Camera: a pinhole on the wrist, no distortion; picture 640 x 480 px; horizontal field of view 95.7 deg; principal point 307.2 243.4 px. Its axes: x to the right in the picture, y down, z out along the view. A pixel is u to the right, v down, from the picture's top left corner.
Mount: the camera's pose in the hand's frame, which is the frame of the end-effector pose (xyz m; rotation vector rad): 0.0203 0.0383 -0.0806 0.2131 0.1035 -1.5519
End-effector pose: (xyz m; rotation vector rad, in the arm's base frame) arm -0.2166 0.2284 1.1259 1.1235 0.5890 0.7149
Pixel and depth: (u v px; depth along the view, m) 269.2 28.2 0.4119
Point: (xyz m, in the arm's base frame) -0.1902 -0.1936 1.2553
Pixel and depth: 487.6 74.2 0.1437
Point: -0.2193 0.1321 1.0683
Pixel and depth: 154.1 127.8 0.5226
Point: -0.0592 -0.1717 1.4865
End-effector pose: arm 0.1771 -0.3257 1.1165 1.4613 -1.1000 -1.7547
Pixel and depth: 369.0 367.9 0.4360
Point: -0.1846 -0.3373 0.9259
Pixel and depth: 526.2 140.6 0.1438
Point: 0.1576 -0.2390 1.0514
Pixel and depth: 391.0 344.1 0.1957
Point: 0.0626 -0.3407 1.0363
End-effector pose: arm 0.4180 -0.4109 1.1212 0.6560 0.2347 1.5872
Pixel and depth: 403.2 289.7 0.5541
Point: 0.8622 -0.4025 1.3602
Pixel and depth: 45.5 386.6 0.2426
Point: 0.3575 -0.3728 1.4289
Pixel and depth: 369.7 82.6 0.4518
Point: 0.7164 -0.7134 1.2373
